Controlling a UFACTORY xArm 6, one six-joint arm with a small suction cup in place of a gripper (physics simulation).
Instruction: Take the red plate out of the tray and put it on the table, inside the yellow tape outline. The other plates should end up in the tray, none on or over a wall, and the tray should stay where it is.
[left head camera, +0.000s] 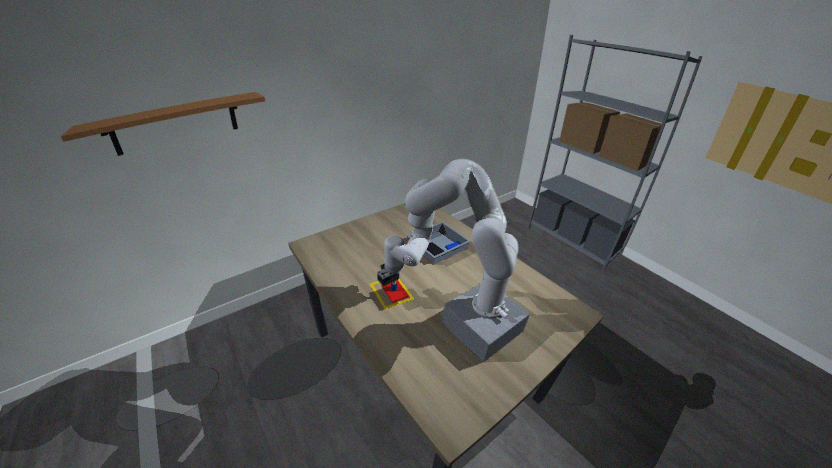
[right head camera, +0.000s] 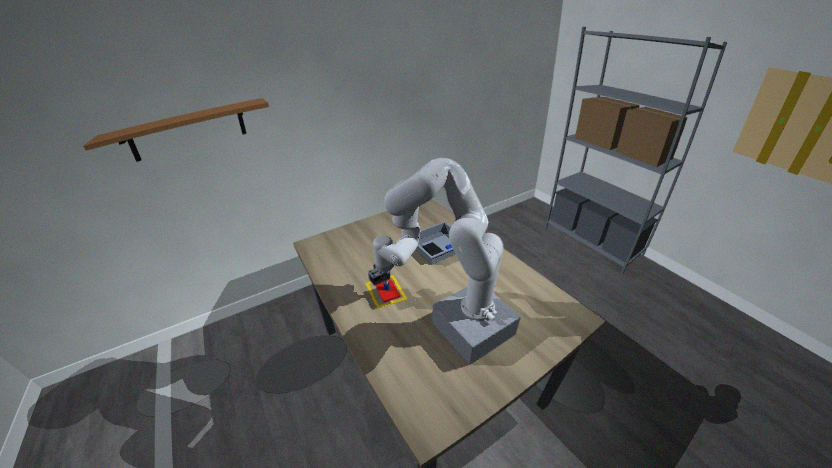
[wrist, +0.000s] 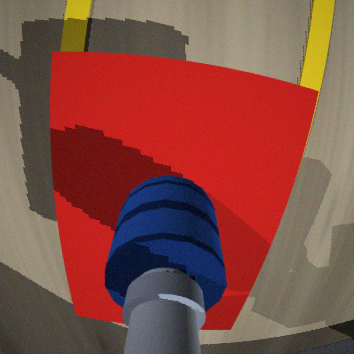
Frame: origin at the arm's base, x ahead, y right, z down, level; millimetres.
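Seen in the pictures: end effector, tool point: (left head camera: 394, 290) (right head camera: 387, 290) (wrist: 168, 203); arm's base, origin of the base link: (left head camera: 488, 305) (right head camera: 477, 307).
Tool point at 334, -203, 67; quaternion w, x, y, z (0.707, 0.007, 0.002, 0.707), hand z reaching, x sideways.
Note:
Pixels of each thing's top centre, then the offset from my tool point to it, as dx, dy, dz. "pt": a spot on its surface instead. Level surfaces: height alone.
- flat red plate, middle of its top: (wrist: 165, 240) (left head camera: 394, 289) (right head camera: 387, 289) -8, -1, -11
- yellow tape outline, surface spot: (left head camera: 378, 296) (right head camera: 372, 295) pt +43, -53, +40
- grey tray, middle of its top: (right head camera: 438, 238) (left head camera: 438, 238) +172, +397, -9
- black plate, middle of its top: (right head camera: 432, 250) (left head camera: 433, 250) +144, +341, +28
- blue plate, middle of its top: (right head camera: 455, 246) (left head camera: 455, 246) +108, +459, +28
- wooden table, its level: dz +41
The suction cup (left head camera: 393, 286) (right head camera: 386, 286) (wrist: 165, 220) is blue and ribbed and holds the flat red plate (left head camera: 399, 295) (right head camera: 388, 294) (wrist: 210, 125) under it. The plate is level and low over the table, within the yellow tape outline (left head camera: 378, 296) (right head camera: 372, 295) in both head views. In the wrist view the plate hides parts of the yellow tape outline (wrist: 319, 45). Any small gap under the plate is hard to tell. The grey tray (left head camera: 448, 256) (right head camera: 440, 257) holds a black plate (left head camera: 435, 249) (right head camera: 431, 249) and a blue plate (left head camera: 453, 245) (right head camera: 449, 246). The arm partly hides the tray.
The grey base block (left head camera: 485, 331) (right head camera: 475, 336) of the arm stands on the wooden table (left head camera: 448, 401) (right head camera: 430, 407). A metal shelf rack (left head camera: 552, 133) (right head camera: 569, 128) with boxes stands against the wall behind. A brown wall shelf (left head camera: 168, 114) (right head camera: 180, 121) hangs at the left.

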